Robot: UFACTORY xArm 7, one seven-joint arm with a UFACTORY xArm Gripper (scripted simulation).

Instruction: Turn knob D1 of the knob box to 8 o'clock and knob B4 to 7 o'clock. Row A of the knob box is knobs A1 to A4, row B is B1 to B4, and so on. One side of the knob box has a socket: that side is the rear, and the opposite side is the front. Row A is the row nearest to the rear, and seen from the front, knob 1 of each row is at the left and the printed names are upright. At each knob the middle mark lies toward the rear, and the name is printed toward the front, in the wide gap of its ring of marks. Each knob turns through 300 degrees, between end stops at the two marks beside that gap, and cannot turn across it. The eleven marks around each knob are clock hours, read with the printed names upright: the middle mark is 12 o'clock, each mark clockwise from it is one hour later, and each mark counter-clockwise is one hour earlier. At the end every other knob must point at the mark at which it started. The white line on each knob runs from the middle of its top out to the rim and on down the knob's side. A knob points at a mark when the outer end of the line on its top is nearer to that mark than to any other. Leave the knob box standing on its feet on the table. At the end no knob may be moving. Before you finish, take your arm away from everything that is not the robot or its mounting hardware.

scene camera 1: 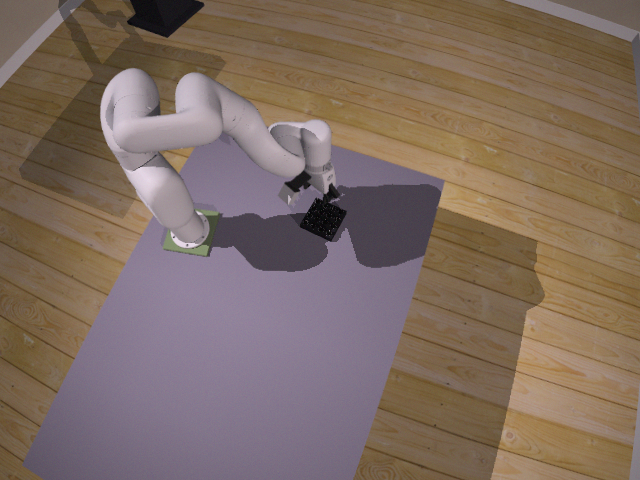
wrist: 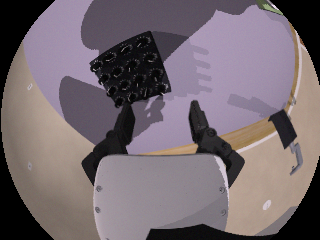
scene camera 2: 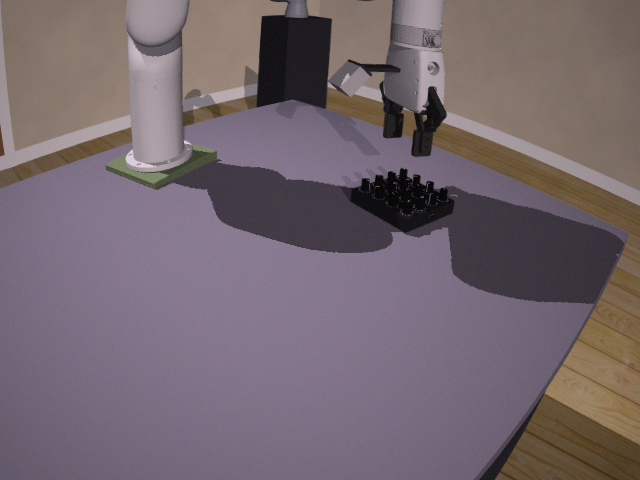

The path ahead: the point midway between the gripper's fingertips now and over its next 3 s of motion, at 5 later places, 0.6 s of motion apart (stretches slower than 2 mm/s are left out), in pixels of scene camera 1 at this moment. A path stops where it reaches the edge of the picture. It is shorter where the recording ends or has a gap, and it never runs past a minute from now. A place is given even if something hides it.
My gripper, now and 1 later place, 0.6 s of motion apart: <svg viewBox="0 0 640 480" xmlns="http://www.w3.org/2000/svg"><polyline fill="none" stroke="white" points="317,193 317,177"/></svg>
